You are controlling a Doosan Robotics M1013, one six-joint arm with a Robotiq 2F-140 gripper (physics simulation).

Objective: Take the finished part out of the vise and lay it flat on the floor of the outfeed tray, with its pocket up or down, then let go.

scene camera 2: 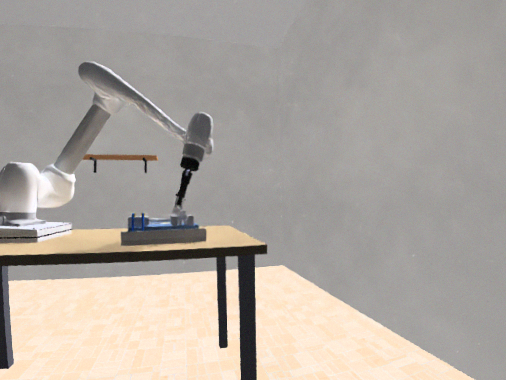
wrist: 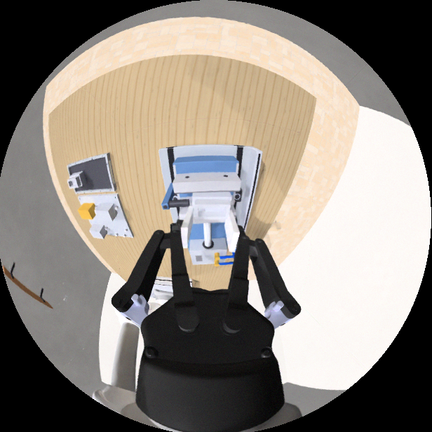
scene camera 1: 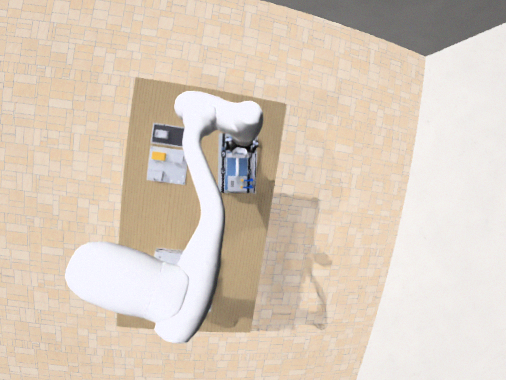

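Pixels of known places: gripper, fingertip midpoint: (scene camera 2: pixel 176 214) (scene camera 1: pixel 239 153); arm's base, link origin: (scene camera 2: pixel 15 224).
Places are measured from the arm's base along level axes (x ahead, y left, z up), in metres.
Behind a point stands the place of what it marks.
The finished part (wrist: pixel 212 204), a pale block, sits at the vise (scene camera 1: pixel 233 184) @[x 0.597, y -0.080, z 0.036 m] (scene camera 2: pixel 162 236) @[x 0.718, y -0.167, z -0.033 m] (wrist: pixel 206 182), in front of its light jaw with two dark holes. My gripper (scene camera 1: pixel 241 149) @[x 0.744, y -0.057, z 0.039 m] (scene camera 2: pixel 177 212) @[x 0.744, y -0.057, z 0.039 m] (wrist: pixel 209 215) is shut on the part, with one pale fingertip at each side. The part's lower side and its contact with the vise are hidden. The outfeed tray (scene camera 1: pixel 176 135) @[x 0.732, y 0.256, z -0.055 m] (wrist: pixel 98 169), which looks to be the dark-floored one with a thin pale rim, lies left of the vise in the wrist view. A small pale block stands at its left side.
A pale plate (scene camera 1: pixel 172 175) @[x 0.538, y 0.214, z -0.052 m] (wrist: pixel 118 224) beside the tray bears an orange block (scene camera 1: pixel 158 156) @[x 0.608, y 0.301, z -0.017 m] (wrist: pixel 86 211) and grey blocks. Beside the part is the vise's dark rod with a blue end (wrist: pixel 168 196). Blue pipes with a yellow fitting (wrist: pixel 217 259) rise at the vise's near end.
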